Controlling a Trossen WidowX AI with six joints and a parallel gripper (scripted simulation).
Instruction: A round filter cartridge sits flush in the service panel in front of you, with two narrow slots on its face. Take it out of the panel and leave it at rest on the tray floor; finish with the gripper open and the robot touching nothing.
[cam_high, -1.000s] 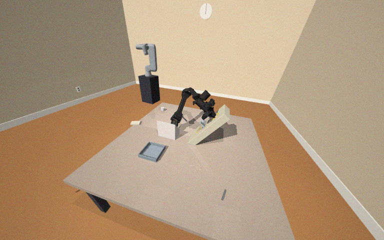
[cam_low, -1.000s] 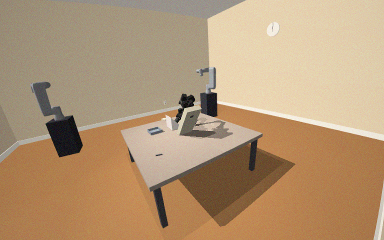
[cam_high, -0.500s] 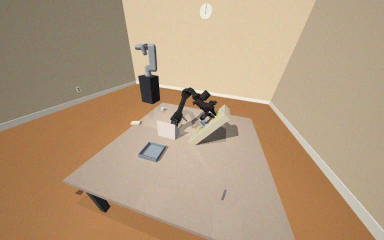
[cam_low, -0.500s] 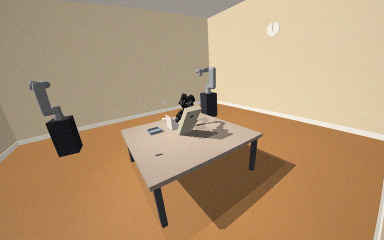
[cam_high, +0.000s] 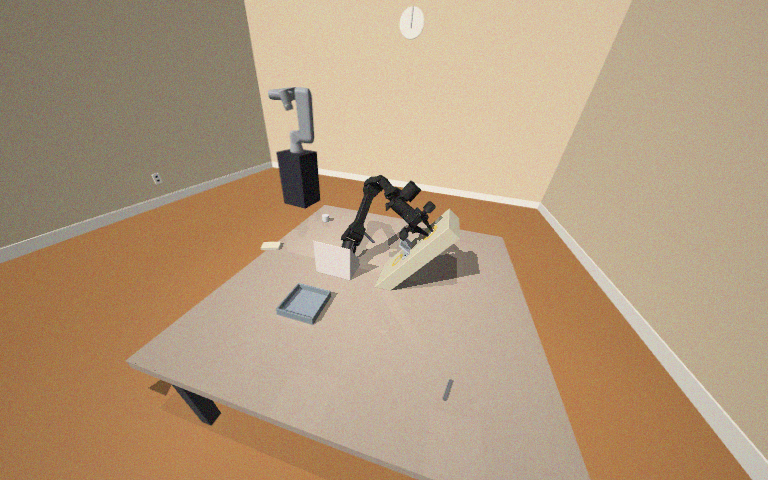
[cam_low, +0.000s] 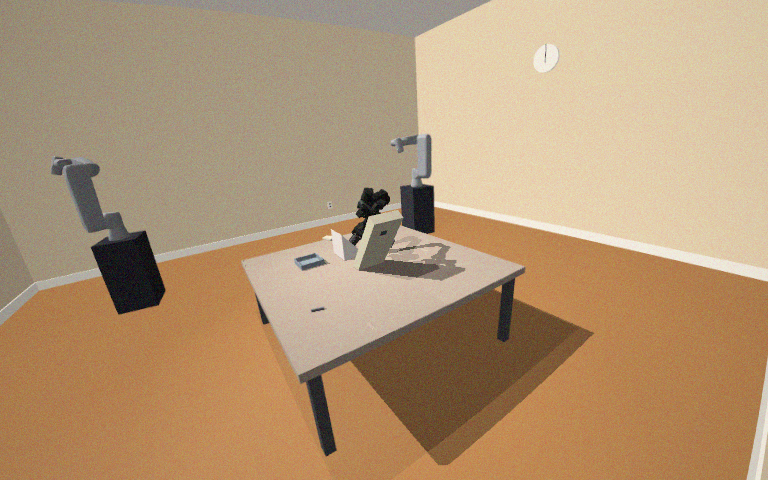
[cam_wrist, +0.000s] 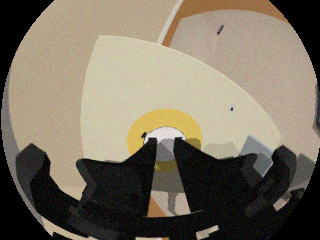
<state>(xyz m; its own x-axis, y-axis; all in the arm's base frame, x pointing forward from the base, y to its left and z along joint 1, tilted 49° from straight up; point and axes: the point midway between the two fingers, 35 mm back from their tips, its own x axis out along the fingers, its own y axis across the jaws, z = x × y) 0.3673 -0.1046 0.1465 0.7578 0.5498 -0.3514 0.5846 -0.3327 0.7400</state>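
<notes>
Now: the filter cartridge 1 cm ahead of my gripper tip and 1 cm below it. The rest, counted from my gripper tip: small dark grey stick: 18 cm ahead, 42 cm to the right, 27 cm below; blue-grey tray: 40 cm behind, 33 cm to the right, 26 cm below; small white cylinder: 74 cm behind, 33 cm to the left, 25 cm below.
</notes>
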